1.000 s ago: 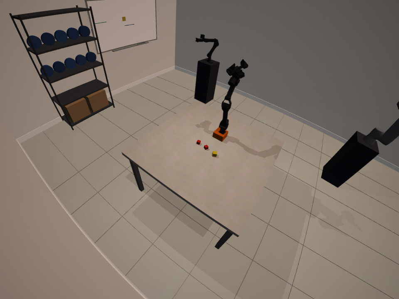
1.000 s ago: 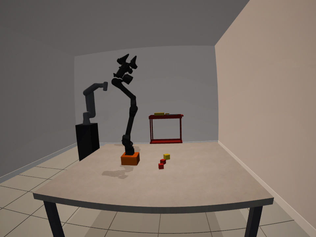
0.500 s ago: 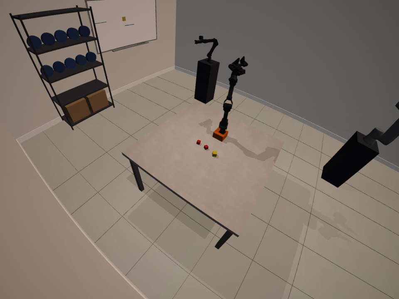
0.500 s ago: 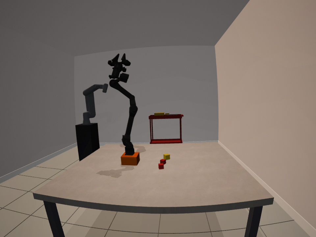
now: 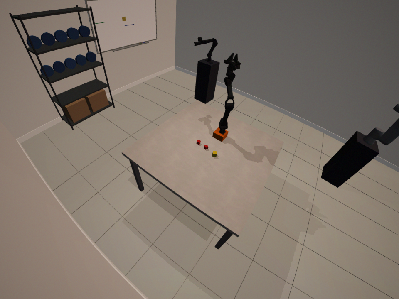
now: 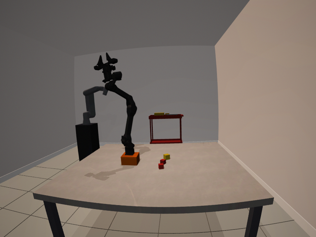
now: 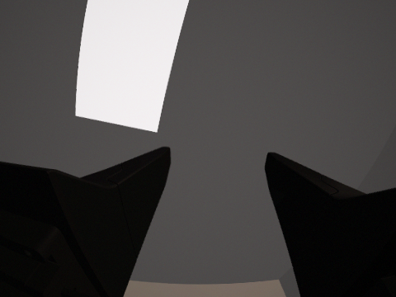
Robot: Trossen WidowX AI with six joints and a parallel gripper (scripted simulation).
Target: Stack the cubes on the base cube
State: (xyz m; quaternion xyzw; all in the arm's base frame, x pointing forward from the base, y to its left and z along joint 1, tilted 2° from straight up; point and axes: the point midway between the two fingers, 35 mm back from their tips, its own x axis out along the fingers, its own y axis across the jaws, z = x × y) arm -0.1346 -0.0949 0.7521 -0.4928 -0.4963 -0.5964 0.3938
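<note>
My gripper tip is 42 cm short of the yellow base cube, 22 cm to the right of it and 83 cm above it.
</note>
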